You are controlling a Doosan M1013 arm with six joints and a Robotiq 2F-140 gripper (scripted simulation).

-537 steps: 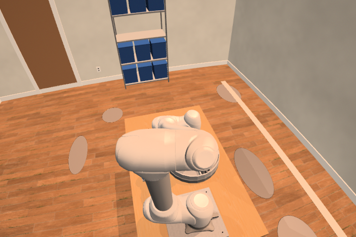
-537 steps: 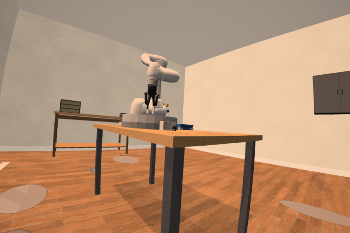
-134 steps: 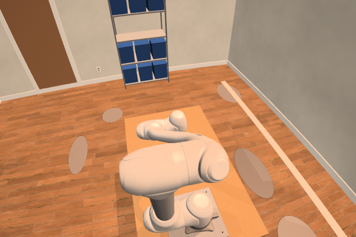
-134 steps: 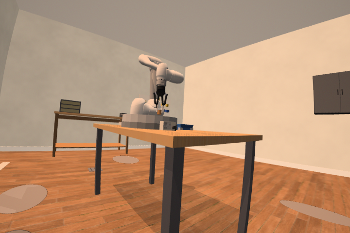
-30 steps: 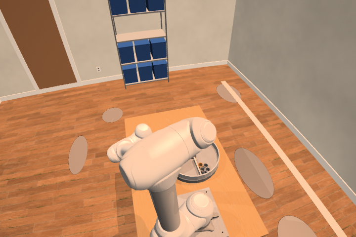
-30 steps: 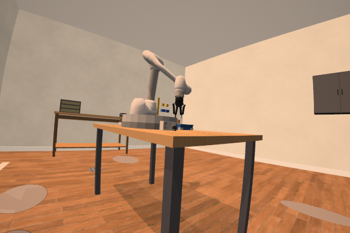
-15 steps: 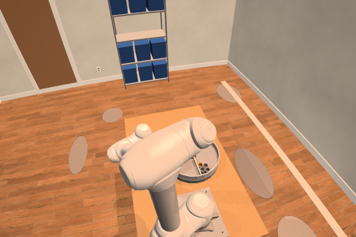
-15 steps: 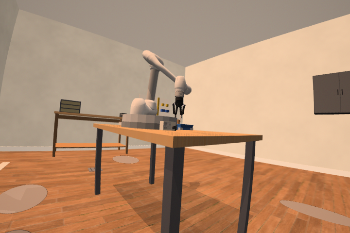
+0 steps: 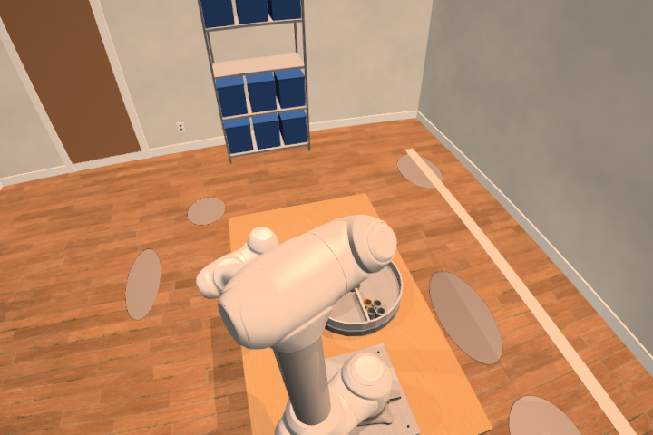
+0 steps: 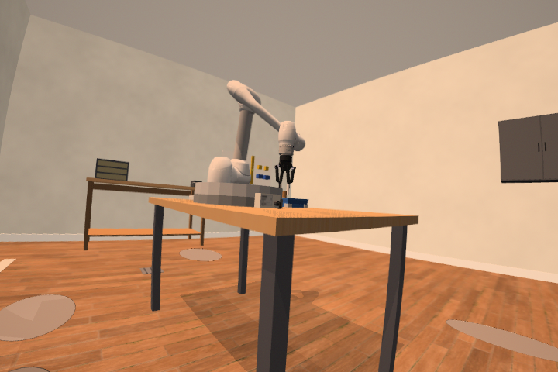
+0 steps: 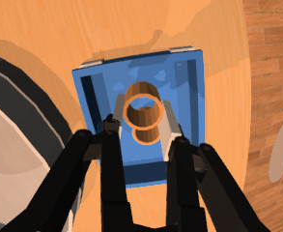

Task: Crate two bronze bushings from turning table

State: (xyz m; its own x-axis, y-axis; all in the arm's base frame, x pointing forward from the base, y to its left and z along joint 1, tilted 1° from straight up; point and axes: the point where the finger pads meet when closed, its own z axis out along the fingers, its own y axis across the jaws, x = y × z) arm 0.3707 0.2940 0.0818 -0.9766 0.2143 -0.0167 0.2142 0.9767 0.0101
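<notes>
Now: the crate 8 cm below my hand, 4 cm ahead of it and 1 cm to the left of it. From my hand the other things lie so: round grey turning table (32 cm to the right, 11 cm ahead, 5 cm below).
</notes>
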